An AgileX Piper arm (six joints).
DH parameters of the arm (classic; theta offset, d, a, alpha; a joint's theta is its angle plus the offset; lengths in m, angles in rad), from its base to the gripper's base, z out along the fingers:
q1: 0 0.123 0 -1.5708
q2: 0.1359 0 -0.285 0
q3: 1.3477 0 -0.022 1.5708
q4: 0 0.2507 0 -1.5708
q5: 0 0 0 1.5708
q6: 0 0.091 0 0
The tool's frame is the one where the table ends.
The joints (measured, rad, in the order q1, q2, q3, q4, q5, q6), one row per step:
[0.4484, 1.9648, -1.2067, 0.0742, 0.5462, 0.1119]
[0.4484, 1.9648, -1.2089, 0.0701, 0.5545, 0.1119]
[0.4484, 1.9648, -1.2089, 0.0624, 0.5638, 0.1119]
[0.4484, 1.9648, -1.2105, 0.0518, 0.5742, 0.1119]
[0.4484, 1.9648, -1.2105, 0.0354, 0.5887, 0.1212]
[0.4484, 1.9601, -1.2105, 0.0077, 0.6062, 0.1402]
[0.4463, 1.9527, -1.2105, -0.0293, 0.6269, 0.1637]
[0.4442, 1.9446, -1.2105, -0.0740, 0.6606, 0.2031]
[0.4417, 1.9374, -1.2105, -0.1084, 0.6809, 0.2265]
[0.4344, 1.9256, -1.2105, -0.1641, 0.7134, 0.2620]
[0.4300, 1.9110, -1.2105, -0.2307, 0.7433, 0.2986]
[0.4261, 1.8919, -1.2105, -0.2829, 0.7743, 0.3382]
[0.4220, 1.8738, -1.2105, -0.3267, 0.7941, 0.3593]
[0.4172, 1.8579, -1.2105, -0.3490, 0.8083, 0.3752]
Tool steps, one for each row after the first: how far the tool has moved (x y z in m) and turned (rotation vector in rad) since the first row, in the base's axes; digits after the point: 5 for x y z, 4 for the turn. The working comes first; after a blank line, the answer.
Tool pose at each row, in the base's axes (x y z in m, rotation vector in rad; the steps are taken from these numbers as rounded here):
[0.34605, 0.17036, 0.14502, -0.3918, 2.7808, 0.2060]
[0.34591, 0.17013, 0.14528, -0.3973, 2.7856, 0.2006]
[0.34532, 0.16949, 0.14498, -0.4070, 2.7925, 0.1906]
[0.34502, 0.16882, 0.14503, -0.4196, 2.7980, 0.1781]
[0.34421, 0.16758, 0.14459, -0.4259, 2.8097, 0.1600]
[0.34333, 0.16561, 0.14588, -0.4296, 2.8184, 0.1332]
[0.34276, 0.16227, 0.14816, -0.4326, 2.8254, 0.0967]
[0.34141, 0.15791, 0.15048, -0.4204, 2.8440, 0.0486]
[0.34099, 0.15438, 0.15286, -0.4174, 2.8494, 0.0114]
[0.34089, 0.14743, 0.15693, -0.4086, 2.8556, -0.0518]
[0.34089, 0.14085, 0.16241, -0.4085, 2.8489, -0.1249]
[0.34016, 0.13490, 0.16958, -0.3872, 2.8425, -0.1832]
[0.33999, 0.12981, 0.17657, -0.3830, 2.8263, -0.2302]
[0.33957, 0.12589, 0.18252, -0.3665, 2.8163, -0.2537]

[-0.00014, -0.00023, 0.00026, -0.0052, 0.0042, 0.0030]
[-0.00073, -0.00087, -0.00004, -0.0144, 0.0101, 0.0083]
[-0.00103, -0.00154, 0.00001, -0.0253, 0.0146, 0.0153]
[-0.00184, -0.00278, -0.00043, -0.0402, 0.0239, 0.0171]
[-0.00272, -0.00475, 0.00086, -0.0601, 0.0289, 0.0163]
[-0.00329, -0.00809, 0.00314, -0.0860, 0.0313, 0.0139]
[-0.00464, -0.01245, 0.00546, -0.1195, 0.0430, -0.0005]
[-0.00506, -0.01598, 0.00784, -0.1449, 0.0442, -0.0069]
[-0.00516, -0.02293, 0.01191, -0.1872, 0.0441, -0.0201]
[-0.00516, -0.02951, 0.01739, -0.2358, 0.0325, -0.0280]
[-0.00589, -0.03546, 0.02456, -0.2722, 0.0219, -0.0488]
[-0.00606, -0.04055, 0.03155, -0.3023, 0.0041, -0.0565]
[-0.00648, -0.04447, 0.03750, -0.3156, -0.0074, -0.0702]

